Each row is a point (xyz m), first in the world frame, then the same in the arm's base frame.
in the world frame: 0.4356 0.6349 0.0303
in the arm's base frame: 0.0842 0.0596 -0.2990
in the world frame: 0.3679 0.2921 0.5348
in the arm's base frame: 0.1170 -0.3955 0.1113
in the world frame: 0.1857 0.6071 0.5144
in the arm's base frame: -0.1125 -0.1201 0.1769
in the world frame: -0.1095 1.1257 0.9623
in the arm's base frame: -0.4411 0.2244 0.7514
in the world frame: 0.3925 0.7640 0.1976
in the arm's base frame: 0.0375 0.1379 -0.1036
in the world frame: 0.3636 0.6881 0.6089
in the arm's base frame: 0.0588 -0.0336 0.2784
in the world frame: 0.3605 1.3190 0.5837
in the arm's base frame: -0.0435 0.5764 0.4056
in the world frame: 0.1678 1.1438 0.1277
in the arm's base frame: -0.2484 0.4794 -0.0681
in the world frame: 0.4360 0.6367 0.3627
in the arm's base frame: 0.1151 -0.0143 0.0236
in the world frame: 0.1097 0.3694 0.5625
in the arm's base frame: -0.1463 -0.3719 0.1706
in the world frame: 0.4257 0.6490 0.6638
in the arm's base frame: 0.1310 -0.0729 0.3189
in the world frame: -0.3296 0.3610 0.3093
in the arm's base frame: -0.6007 -0.3975 -0.0532
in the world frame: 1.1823 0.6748 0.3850
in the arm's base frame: 0.8455 0.1448 0.0142
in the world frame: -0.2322 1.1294 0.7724
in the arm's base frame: -0.5800 0.2502 0.5749
